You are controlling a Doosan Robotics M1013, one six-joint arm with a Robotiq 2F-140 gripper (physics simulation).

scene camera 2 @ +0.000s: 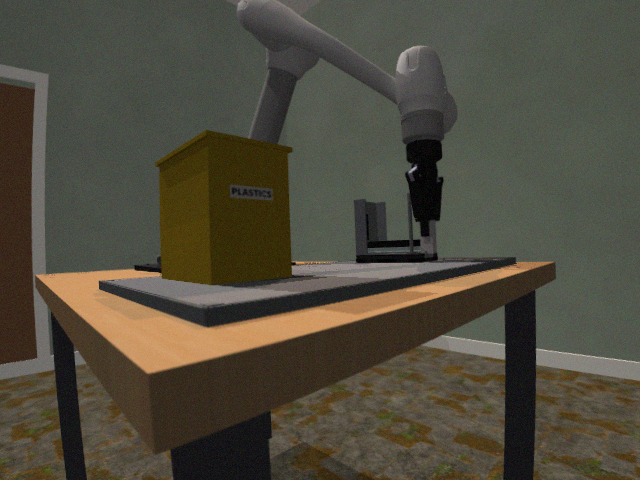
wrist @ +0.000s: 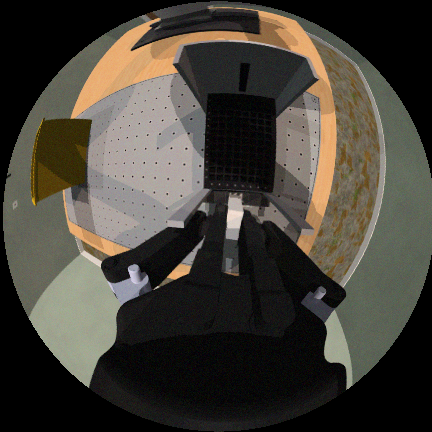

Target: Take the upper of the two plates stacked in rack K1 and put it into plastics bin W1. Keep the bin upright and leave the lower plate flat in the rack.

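Places are measured from the arm's base along level axes (x ahead, y left, z up), in metres.
Pixels of known places: gripper, between the fingertips: (scene camera 2: 428,253) (wrist: 232,204).
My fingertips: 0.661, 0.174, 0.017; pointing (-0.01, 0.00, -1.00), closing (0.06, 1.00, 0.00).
Note:
Ahead of a thing's pixels: the offset from my fingertips to its top centre, as dx, dy, dz. "spot": to the spot under its first point. Level surfaces: height alone.
Rack K1 {-0.080, +0.002, +0.128} (scene camera 2: 360,227) (wrist: 215,70) stands on the grey board with its tall wall and grey posts upright. A black gridded plate {-0.090, +0.002, +0.030} (wrist: 240,145) lies in it between the walls. In the scene view a dark flat bar {spot: -0.068, -0.039, +0.024} (scene camera 2: 391,243), seen edge-on, lies level above the dark base; the two plates cannot be told apart with certainty. Plastics bin W1 {-0.120, -0.423, +0.163} (scene camera 2: 248,227) (wrist: 62,155), yellow, stands upright; its inside is hidden. My gripper (scene camera 2: 428,248) (wrist: 232,204) is shut and empty, pointing down at the rack's front beside the plate's front edge. Contact cannot be told.
The grey perforated board {dz -0.016} (scene camera 2: 330,281) (wrist: 135,150) carries the bin and rack on the wooden table (scene camera 2: 258,356) (wrist: 107,70). A flat black object (scene camera 2: 147,267) (wrist: 230,24) lies behind the board. The rack's front posts (wrist: 187,212) (wrist: 292,215) stand close on both sides of my fingers.

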